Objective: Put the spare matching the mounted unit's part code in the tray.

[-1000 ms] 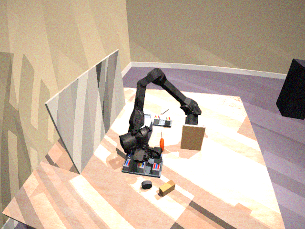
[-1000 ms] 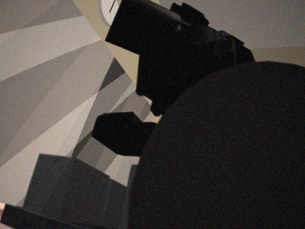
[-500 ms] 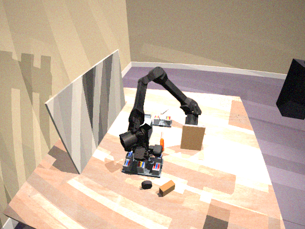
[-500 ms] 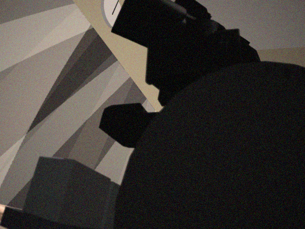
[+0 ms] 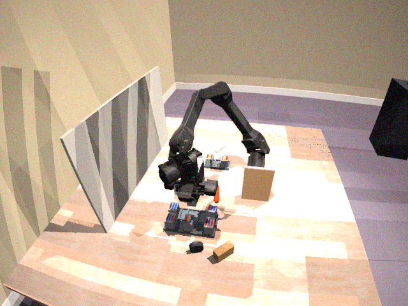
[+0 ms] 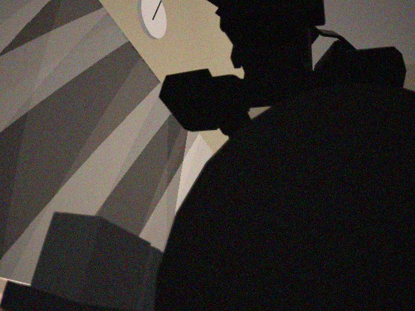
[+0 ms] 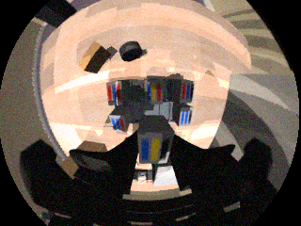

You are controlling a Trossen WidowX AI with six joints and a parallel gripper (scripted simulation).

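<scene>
Now: gripper tip 35 cm to the left of the tray, 14 cm short of it and 10 cm above it. Also, from my gripper tip: black puck: 15 cm to the left, 8 cm below, 6 cm behind; mounted unit: 17 cm to the right, 8 cm ahead, 5 cm below; brown block: 16 cm behind, 14 cm to the left, 8 cm below.
</scene>
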